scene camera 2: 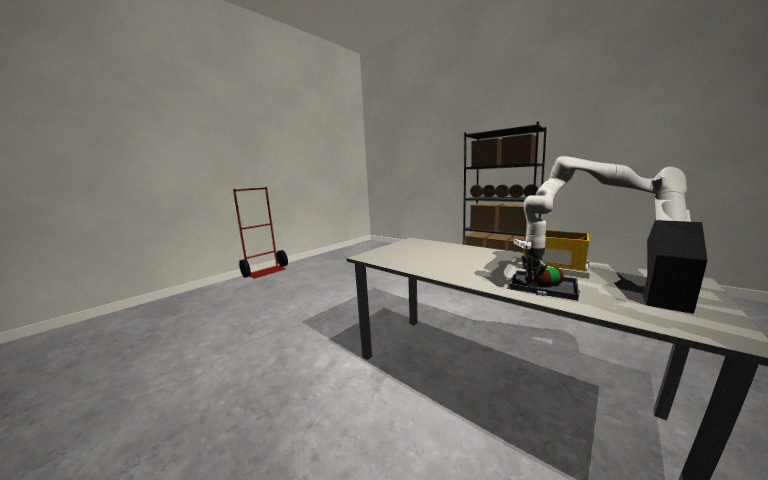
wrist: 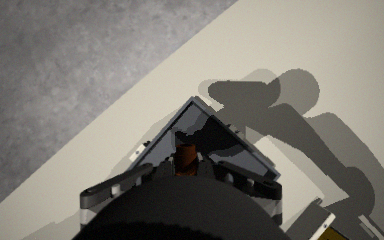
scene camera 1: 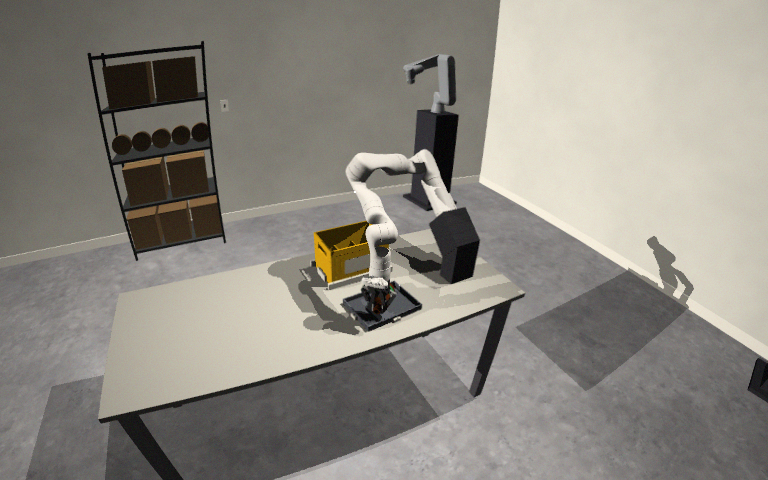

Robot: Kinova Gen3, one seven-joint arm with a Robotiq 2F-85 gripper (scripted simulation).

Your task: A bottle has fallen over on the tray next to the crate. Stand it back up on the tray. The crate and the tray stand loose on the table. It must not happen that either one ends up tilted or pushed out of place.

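Tray: in the wrist view (194, 124), in scene camera 1, in scene camera 2. Tray (scene camera 2: 567, 289) and (scene camera 1: 401, 299): same spot.
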